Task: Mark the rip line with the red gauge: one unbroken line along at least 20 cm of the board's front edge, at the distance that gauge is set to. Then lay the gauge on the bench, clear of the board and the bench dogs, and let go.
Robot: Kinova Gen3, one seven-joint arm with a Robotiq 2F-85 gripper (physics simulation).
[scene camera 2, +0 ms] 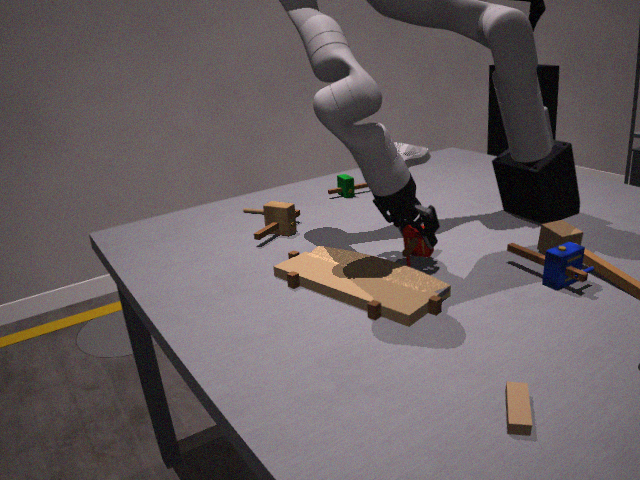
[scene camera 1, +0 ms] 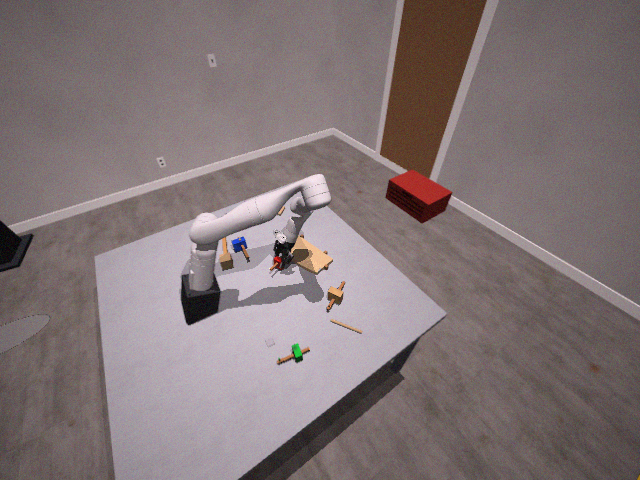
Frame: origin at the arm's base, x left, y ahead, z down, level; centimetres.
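Seen in the pictures: gripper, fingertip midpoint: (scene camera 2: 421,241) (scene camera 1: 277,264); arm's base, link origin: (scene camera 2: 531,151) (scene camera 1: 201,282).
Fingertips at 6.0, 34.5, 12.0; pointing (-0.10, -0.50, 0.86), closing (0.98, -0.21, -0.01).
Observation:
Pixels of each thing's top centre, then the offset from my fingertips to it, as dx, dy, dz.
- red gauge, top centre: (scene camera 2: 419,226) (scene camera 1: 278,259) +0.2, +0.6, -3.2
- light wooden board, top centre: (scene camera 2: 361,273) (scene camera 1: 302,251) +3.5, +15.0, +1.5
- blue gauge, top centre: (scene camera 2: 550,240) (scene camera 1: 239,243) +19.1, -14.3, -3.4
- tan wooden gauge, top centre: (scene camera 2: 277,205) (scene camera 1: 336,289) -28.0, +18.6, -3.2
- thin stick, top centre: (scene camera 1: 346,325) -42.6, +16.1, +2.3
- green gauge, top centre: (scene camera 2: 350,175) (scene camera 1: 292,351) -45.1, -8.7, -1.9
- small wood block, top centre: (scene camera 2: 518,402) (scene camera 1: 280,209) +43.2, +16.0, +1.9
The red gauge (scene camera 1: 277,262) (scene camera 2: 419,246) is between the fingers of my gripper (scene camera 1: 281,256) (scene camera 2: 420,233), which is shut on it. It is held low, close beside the board's long edge on the side facing the robot base. The views do not show clearly whether it touches the board. The light wooden board (scene camera 1: 317,261) (scene camera 2: 405,301) lies flat, with small brown bench dogs (scene camera 2: 293,279) (scene camera 2: 373,309) (scene camera 2: 435,304) at its edges. Arm shadow covers part of its top. I cannot make out a marked line on it.
A blue gauge (scene camera 1: 238,244) (scene camera 2: 560,266) lies near a wooden mallet-like tool (scene camera 1: 225,262) (scene camera 2: 559,236). A tan wooden gauge (scene camera 1: 334,295) (scene camera 2: 279,218), a thin stick (scene camera 1: 345,326) and a green gauge (scene camera 1: 297,352) (scene camera 2: 345,186) lie elsewhere on the bench, as does a small wood block (scene camera 1: 281,210) (scene camera 2: 518,407).

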